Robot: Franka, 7 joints.
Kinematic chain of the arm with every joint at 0, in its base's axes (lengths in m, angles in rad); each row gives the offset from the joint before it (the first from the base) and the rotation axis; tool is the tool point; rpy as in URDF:
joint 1: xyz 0 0 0.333 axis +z
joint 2: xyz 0 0 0 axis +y
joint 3: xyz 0 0 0.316 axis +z
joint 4: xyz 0.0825 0 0 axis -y
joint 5: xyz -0.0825 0 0.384 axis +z
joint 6: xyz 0 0 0 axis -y
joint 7: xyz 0.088 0 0 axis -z
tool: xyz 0 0 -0.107 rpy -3.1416 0 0
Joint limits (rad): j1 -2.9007..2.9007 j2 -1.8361..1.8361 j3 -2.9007..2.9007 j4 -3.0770..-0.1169 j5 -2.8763..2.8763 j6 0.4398..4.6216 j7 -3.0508..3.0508
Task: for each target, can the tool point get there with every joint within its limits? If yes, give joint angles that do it. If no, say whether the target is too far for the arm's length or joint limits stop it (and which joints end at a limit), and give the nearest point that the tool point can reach.
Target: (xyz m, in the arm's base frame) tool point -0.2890 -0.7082 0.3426
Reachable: yes | joints -2.2360 1.3141 0.4309 -0.4510 -2.0381 3.6809 1.8810
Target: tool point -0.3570 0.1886 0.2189
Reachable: yes | joints -2.3093 1.5457 -1.6223 -2.3792 -1.6780 4.1530 1.5962
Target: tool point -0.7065 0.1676 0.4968
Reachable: yes | joints -0.8432 -1.3897 -1.5339 -1.3424 -0.2827 3.9497 0.5668
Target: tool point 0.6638 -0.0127 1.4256
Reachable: no: too far | nearest point 0.4454 -0.0085 1.0662 | short by 0.421 m
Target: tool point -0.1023 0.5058 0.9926
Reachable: yes | joints -1.8487 -0.5923 -1.2894 -0.5145 1.1607 3.1078 1.9896
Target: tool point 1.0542 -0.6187 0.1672
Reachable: no: too far | nearest point 0.7332 -0.4303 0.2177 | short by 0.376 m
